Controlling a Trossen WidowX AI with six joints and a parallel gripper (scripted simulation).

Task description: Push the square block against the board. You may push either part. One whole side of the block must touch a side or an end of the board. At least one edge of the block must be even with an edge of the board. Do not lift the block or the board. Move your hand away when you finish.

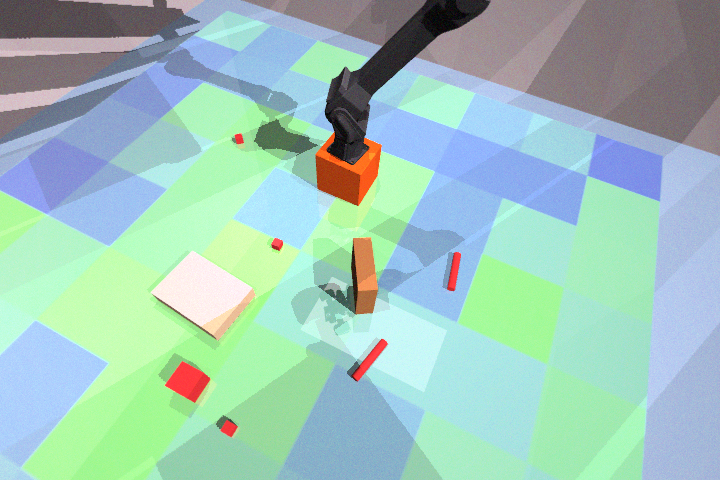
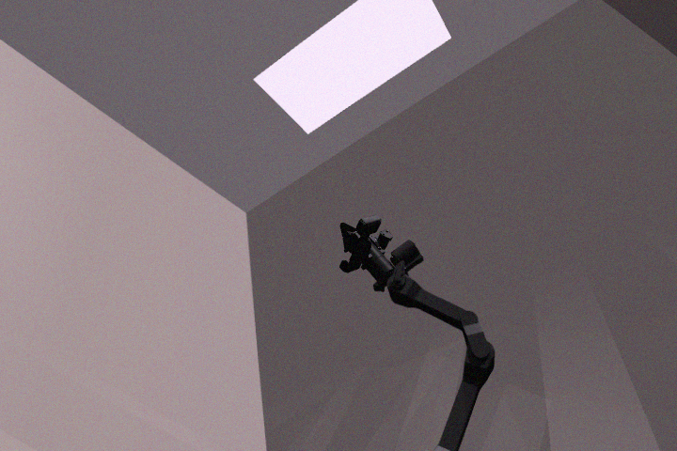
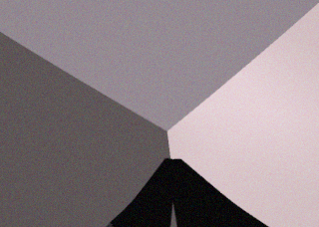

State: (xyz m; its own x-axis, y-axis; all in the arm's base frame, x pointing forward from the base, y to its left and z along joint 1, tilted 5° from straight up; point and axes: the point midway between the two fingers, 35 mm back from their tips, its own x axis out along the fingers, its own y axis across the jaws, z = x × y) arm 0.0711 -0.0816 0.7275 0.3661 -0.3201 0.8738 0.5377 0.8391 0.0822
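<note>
Right now my gripper tip is 170 mm short of the orange square block, 220 mm to the right of it and 810 mm above it. The rest, counted from my gripper tip: pale beige board: 340 mm ahead, 850 mm below.
</note>
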